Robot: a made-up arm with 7 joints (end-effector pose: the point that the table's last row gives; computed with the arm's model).
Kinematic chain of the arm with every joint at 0, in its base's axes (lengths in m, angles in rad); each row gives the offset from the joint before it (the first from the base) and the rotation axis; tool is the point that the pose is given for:
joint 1: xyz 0 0 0.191 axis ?
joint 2: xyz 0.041 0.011 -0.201 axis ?
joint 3: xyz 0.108 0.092 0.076 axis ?
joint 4: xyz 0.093 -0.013 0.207 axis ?
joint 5: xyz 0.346 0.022 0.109 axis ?
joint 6: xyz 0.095 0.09 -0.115 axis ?
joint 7: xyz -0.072 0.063 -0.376 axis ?
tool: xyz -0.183 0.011 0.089
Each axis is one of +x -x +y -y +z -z.
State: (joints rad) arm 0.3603 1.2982 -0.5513 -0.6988 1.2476 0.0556 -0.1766
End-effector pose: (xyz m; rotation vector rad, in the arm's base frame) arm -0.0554 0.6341 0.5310 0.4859 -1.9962 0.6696
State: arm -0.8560 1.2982 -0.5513 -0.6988 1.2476 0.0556 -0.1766
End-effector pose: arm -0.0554 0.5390 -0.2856 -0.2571 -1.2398 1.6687
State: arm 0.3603 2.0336 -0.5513 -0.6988 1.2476 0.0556 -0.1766
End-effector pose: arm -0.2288 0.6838 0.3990 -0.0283 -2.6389 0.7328
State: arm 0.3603 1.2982 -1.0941 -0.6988 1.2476 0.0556 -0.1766
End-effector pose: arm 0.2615 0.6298 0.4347 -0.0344 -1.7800 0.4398
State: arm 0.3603 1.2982 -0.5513 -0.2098 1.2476 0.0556 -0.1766
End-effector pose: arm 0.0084 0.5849 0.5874 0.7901 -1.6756 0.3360
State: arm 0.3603 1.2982 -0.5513 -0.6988 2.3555 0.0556 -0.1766
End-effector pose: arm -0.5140 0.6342 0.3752 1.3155 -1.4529 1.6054
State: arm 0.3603 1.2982 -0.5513 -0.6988 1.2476 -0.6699 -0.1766
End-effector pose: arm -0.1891 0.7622 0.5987 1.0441 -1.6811 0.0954
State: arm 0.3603 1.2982 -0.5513 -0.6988 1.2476 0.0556 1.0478
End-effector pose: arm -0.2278 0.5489 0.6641 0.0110 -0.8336 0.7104
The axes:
joint 1: +x
joint 2: -y
joint 3: +x
joint 4: +y
joint 5: +x
joint 6: +z
joint 7: +y

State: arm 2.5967 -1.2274 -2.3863 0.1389 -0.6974 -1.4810 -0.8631
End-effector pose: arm 0.6573 0.4258 0.6686 -0.0459 -1.9341 -1.0813
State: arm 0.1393 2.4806 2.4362 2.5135 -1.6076 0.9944 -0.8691
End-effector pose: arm 0.0604 0.5879 0.3180 1.8804 -0.4239 -1.4558
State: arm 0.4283 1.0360 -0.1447 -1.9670 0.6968 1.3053 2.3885
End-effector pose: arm -0.4250 0.5004 0.6495 -0.8870 -0.6837 -1.1082
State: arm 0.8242 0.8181 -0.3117 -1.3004 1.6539 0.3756 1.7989
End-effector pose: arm -0.4411 0.2292 0.8511 -0.3815 -0.7417 1.0076
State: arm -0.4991 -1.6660 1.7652 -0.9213 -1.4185 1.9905 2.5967
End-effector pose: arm -0.4246 -0.4799 -0.3045 0.1309 -2.2668 -0.7092
